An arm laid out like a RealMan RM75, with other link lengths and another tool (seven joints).
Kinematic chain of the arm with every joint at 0, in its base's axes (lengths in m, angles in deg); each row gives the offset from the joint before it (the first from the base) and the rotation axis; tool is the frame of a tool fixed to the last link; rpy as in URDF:
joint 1: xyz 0 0 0.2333 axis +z
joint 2: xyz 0 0 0 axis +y
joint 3: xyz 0 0 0.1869 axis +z
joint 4: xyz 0 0 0 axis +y
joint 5: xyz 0 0 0.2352 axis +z
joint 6: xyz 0 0 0 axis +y
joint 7: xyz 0 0 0.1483 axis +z
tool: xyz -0.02 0.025 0.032 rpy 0.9 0 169.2
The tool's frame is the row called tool.
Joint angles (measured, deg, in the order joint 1, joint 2, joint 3, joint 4, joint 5, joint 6, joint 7), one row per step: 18.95 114.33 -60.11 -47.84 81.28 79.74 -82.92; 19.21 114.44 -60.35 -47.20 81.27 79.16 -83.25; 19.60 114.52 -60.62 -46.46 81.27 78.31 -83.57; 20.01 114.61 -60.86 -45.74 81.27 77.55 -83.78; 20.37 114.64 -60.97 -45.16 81.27 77.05 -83.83; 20.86 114.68 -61.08 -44.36 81.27 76.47 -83.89; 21.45 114.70 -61.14 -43.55 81.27 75.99 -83.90
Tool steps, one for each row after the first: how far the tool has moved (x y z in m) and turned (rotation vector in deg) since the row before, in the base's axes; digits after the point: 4 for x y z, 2 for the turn. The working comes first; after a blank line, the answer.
Tool pose at each row, in the base's axes (x y z in m, rotation vector in deg; the steps are taken from these numbers as rounded here): 0.1991 0.3284 0.0237 -38.21 -148.84 -28.32; 0.1999 0.3290 0.0206 -38.40 -148.96 -28.39; 0.2007 0.3306 0.0174 -38.64 -149.11 -28.72; 0.2012 0.3321 0.0143 -38.95 -149.21 -28.92; 0.2015 0.3333 0.0123 -39.28 -149.22 -29.01; 0.2017 0.3348 0.0097 -39.74 -149.20 -29.04; 0.2014 0.3364 0.0073 -40.11 -149.16 -28.96

0.0008 0.0006 -0.0031 -0.03 -0.15 -0.14; 0.0008 0.0016 -0.0032 0.11 -0.26 -0.22; 0.0005 0.0015 -0.0031 0.03 -0.18 -0.25; 0.0003 0.0012 -0.0020 -0.01 -0.06 -0.25; 0.0002 0.0015 -0.0026 -0.06 -0.03 -0.33; -0.0003 0.0016 -0.0024 -0.11 0.03 -0.25
